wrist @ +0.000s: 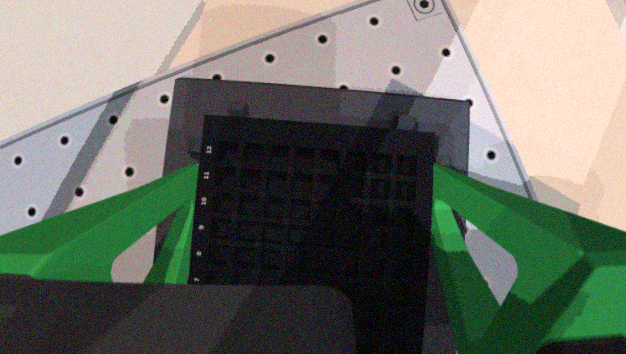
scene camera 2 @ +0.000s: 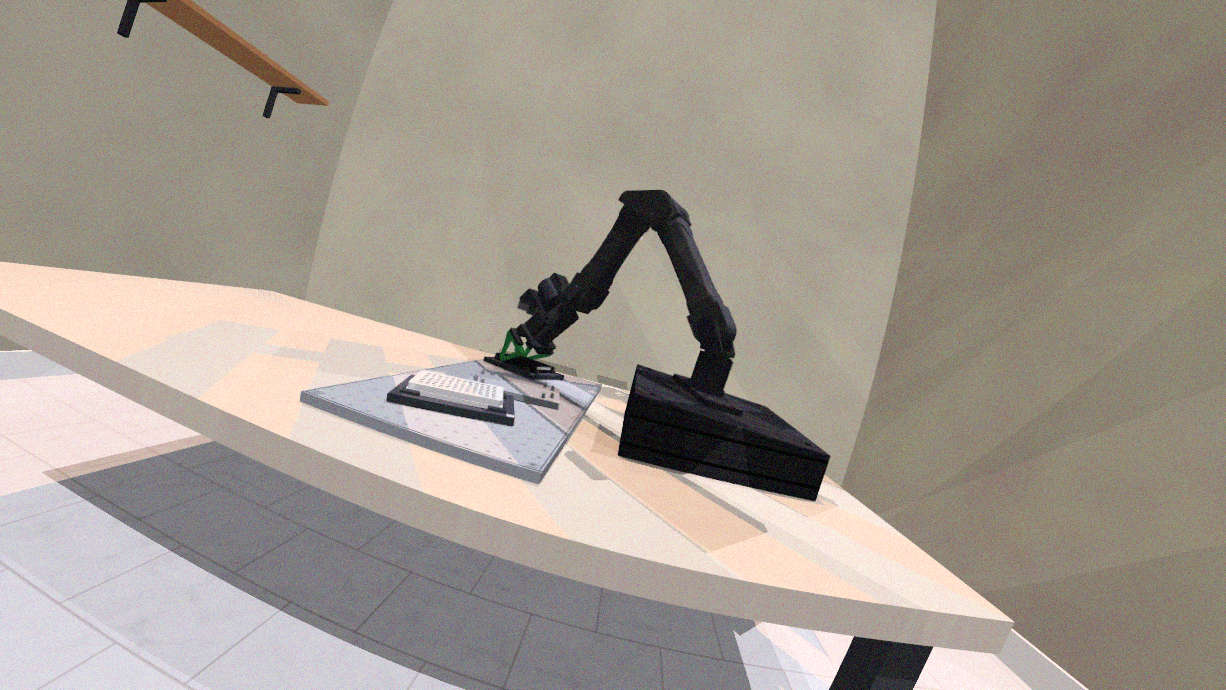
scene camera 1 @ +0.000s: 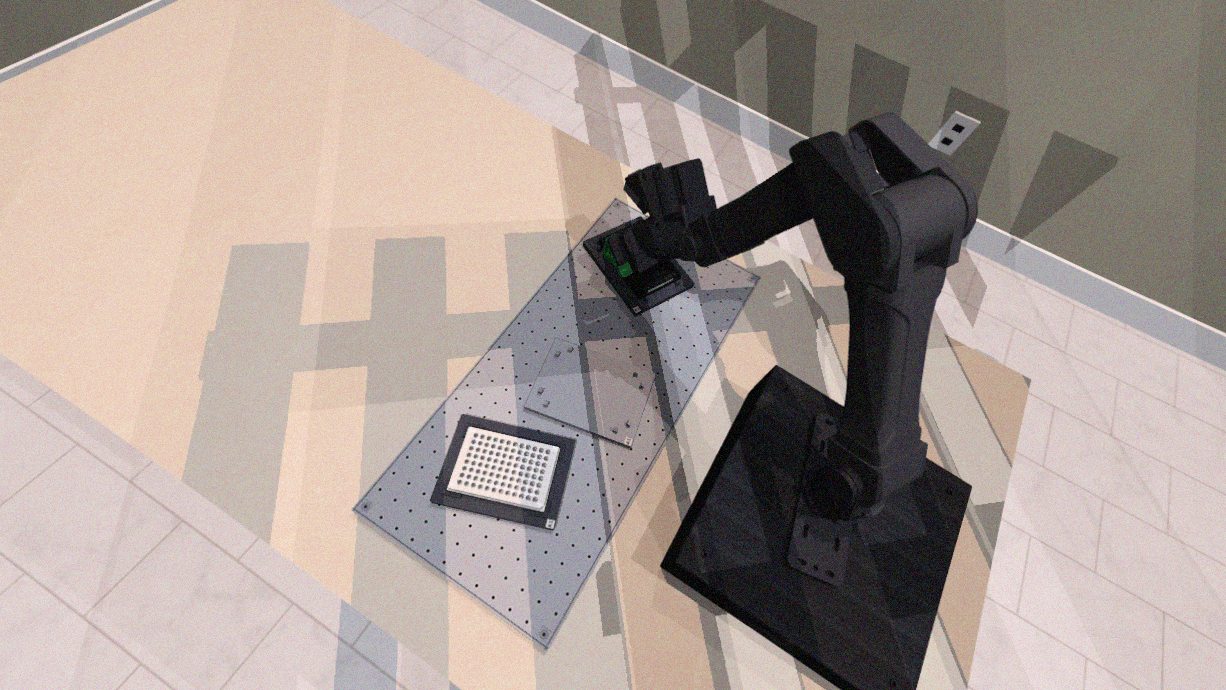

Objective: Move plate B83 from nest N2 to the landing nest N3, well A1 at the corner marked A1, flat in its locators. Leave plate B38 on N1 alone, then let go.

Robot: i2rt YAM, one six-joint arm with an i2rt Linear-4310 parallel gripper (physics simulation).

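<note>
A dark well plate, B83, (scene camera 1: pixel 664 282) (wrist: pixel 300 200) sits in the dark nest N2 (scene camera 1: pixel 641 309) (scene camera 2: pixel 555 374) (wrist: pixel 300 97) at the far end of the board. Column numbers 12 to 7 show along its left side in the wrist view. My gripper (scene camera 1: pixel 639 269) (scene camera 2: pixel 525 358) (wrist: pixel 313 177) has its green fingers against both long sides of this plate. The white plate B38 (scene camera 1: pixel 504 467) (scene camera 2: pixel 454 390) lies flat in the dark nest N1 (scene camera 1: pixel 563 480) (scene camera 2: pixel 450 411). The clear landing nest N3 (scene camera 1: pixel 591 385) between them holds no plate. The plate's near end is hidden in the wrist view.
The nests stand on a perforated board (scene camera 1: pixel 514 574) (scene camera 2: pixel 506 458) (wrist: pixel 300 52). The black robot base (scene camera 1: pixel 729 531) (scene camera 2: pixel 720 437) stands beside it on the table. A wooden shelf (scene camera 2: pixel 231 51) is on the wall. Striped shadows cross the board and the table.
</note>
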